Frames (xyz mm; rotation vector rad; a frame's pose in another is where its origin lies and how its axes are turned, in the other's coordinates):
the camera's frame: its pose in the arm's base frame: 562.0 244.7 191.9 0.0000 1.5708 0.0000
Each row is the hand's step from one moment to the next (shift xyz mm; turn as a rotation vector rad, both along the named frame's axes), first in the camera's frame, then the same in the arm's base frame.
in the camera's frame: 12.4 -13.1 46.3 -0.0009 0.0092 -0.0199
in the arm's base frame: 46.3 -13.1 -12.4 -0.0199 0.0092 0.0009
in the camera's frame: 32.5 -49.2 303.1 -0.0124 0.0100 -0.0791
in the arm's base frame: 303.1 -49.2 -32.5 -0.0791 0.0100 0.0124
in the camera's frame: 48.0 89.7 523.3 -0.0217 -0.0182 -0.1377
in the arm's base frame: 523.3 89.7 -48.0 -0.1377 -0.0182 0.0217
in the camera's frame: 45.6 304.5 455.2 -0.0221 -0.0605 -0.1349
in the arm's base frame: 455.2 304.5 -45.6 -0.1349 -0.0605 0.0221
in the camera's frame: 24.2 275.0 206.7 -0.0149 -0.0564 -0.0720
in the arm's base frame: 206.7 275.0 -24.2 -0.0720 -0.0564 0.0149
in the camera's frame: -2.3 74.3 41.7 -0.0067 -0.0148 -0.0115
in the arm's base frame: 41.7 74.3 2.3 -0.0115 -0.0148 0.0067
